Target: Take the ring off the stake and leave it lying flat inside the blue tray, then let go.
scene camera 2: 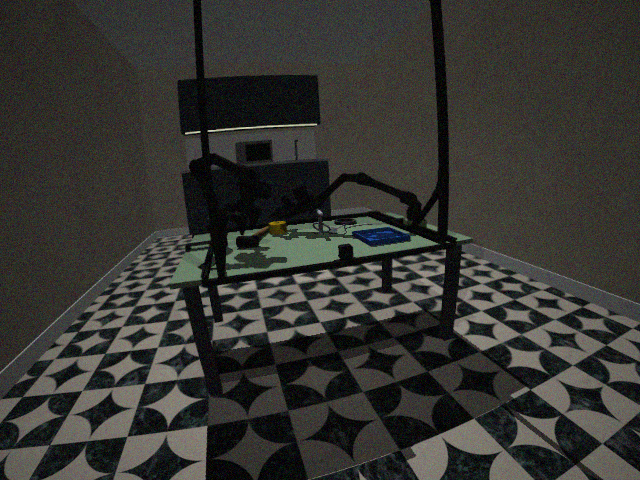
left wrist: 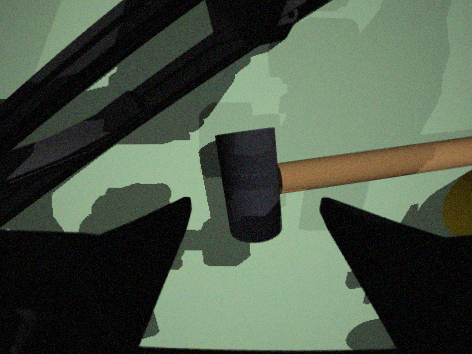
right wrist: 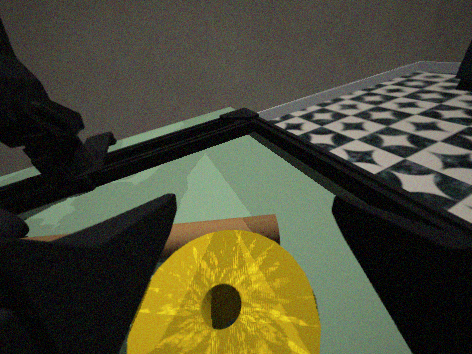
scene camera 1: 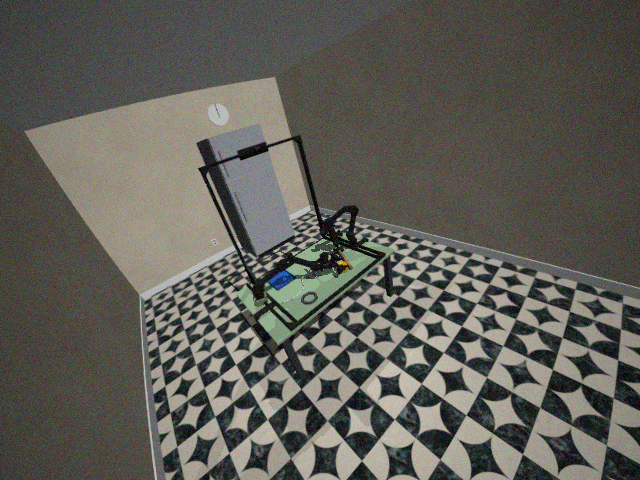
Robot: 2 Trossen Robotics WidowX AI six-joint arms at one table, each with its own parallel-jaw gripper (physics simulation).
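Frame: origin at the left arm's base, x back, y right, z up, level; millimetres.
Seen in the pictures: left gripper, fingertip midpoint: point(scene camera 2: 247, 232) point(left wrist: 255, 203) point(scene camera 1: 337, 246); right gripper, fingertip midpoint: point(scene camera 2: 271, 216) point(right wrist: 255, 202) point(scene camera 1: 346, 261); left arm's base, link origin: point(right wrist: 76, 172) point(scene camera 1: 354, 245); right arm's base, link origin: point(scene camera 2: 414, 219) point(scene camera 1: 259, 296).
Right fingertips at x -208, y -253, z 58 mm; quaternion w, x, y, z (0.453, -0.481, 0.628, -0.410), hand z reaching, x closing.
Offsets run from my right fingertips to a thing's top centre. "pt": to the spot under its first point.
A dark ring @(dx -391, dy -122, dz -63 mm) point(scene camera 1: 302, 299) point(scene camera 2: 345, 223) lies flat on the table. An upright pale post @(pt dx -259, dy +145, dz -20 mm) point(scene camera 2: 320, 222), which looks like the stake, stands apart from it. A yellow round block with a small hole @(dx -36, dy +27, dz -28 mm) point(scene camera 1: 342, 266) point(scene camera 2: 277, 227) point(right wrist: 270, 280) lies near the mallet; I cannot tell whether the task's ring is this block. The blue tray @(dx -523, dy +247, dz -56 mm) point(scene camera 1: 272, 284) point(scene camera 2: 382, 242) stands apart from these. My right gripper point(right wrist: 255, 202) is open, its fingers on either side of the yellow block's far part. My left gripper point(left wrist: 255, 203) is open and empty above the mallet's head.
The mallet has a dark head @(dx +60, dy +284, dz -28 mm) point(scene camera 2: 248, 241) point(left wrist: 252, 185) and a wooden handle @(pt dx +37, dy +103, dz -51 mm) point(scene camera 1: 345, 259) point(right wrist: 200, 232) that runs behind the yellow block in the right wrist view. A thin pale cable lies near the post. A black frame stands around the table.
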